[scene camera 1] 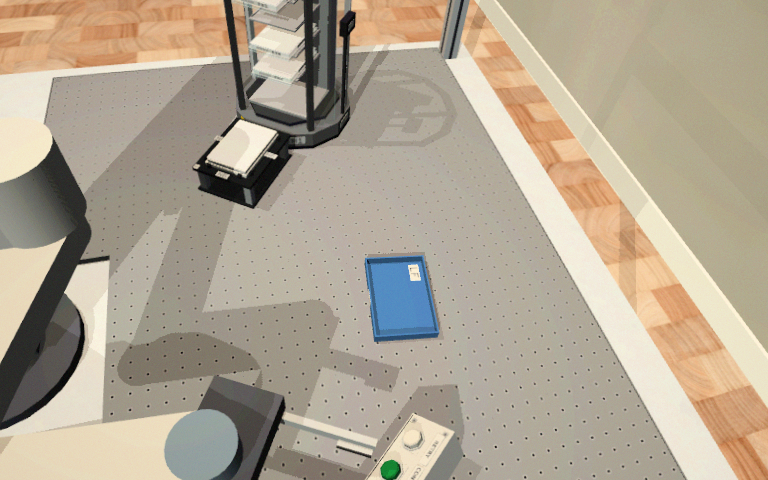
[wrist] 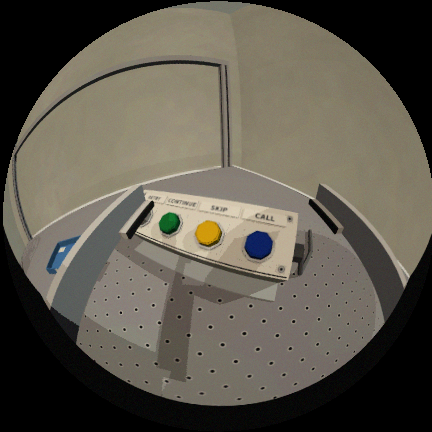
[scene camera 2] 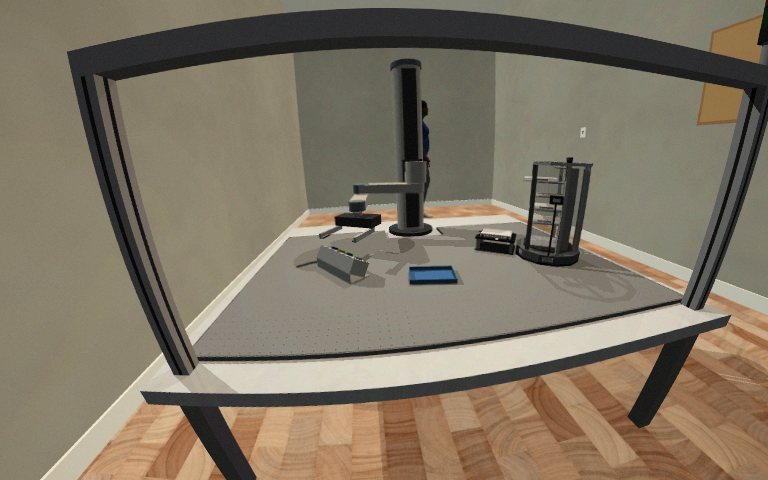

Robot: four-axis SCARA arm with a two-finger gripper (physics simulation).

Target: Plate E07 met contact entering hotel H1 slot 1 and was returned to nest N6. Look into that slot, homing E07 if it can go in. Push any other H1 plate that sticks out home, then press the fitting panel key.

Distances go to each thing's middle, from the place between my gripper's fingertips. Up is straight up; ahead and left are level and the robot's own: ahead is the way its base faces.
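Rack tower (scene camera 1: 315,109): 85 cm to the left of my hand, 7 cm ahead of it and 8 cm above it. Counted from the same hand, the white plate (scene camera 1: 243,147) is 5 cm below, 6 cm behind and 68 cm to the left.
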